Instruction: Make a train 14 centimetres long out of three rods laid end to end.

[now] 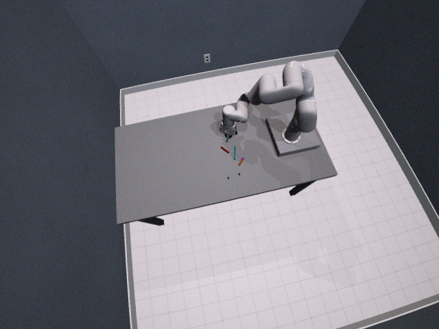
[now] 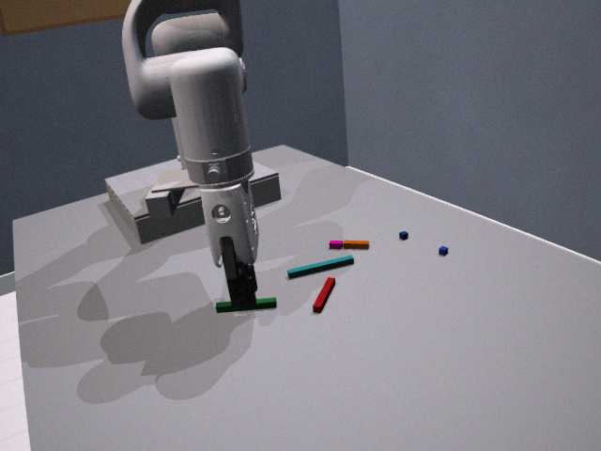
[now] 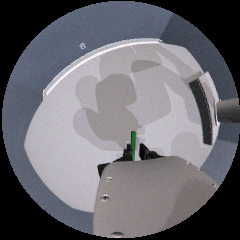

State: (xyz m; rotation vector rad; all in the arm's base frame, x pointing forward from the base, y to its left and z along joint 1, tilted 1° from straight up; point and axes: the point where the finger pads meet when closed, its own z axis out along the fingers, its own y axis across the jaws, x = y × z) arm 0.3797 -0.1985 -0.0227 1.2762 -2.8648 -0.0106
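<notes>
My gripper is now 30 mm above the green rod. Round my hand: red rod (80 mm to the left, 70 mm ahead, 30 mm below); then turquoise rod (130 mm to the left, 30 mm below, 10 mm ahead); then magenta rod (200 mm to the left, 30 mm below, 20 mm behind).
</notes>
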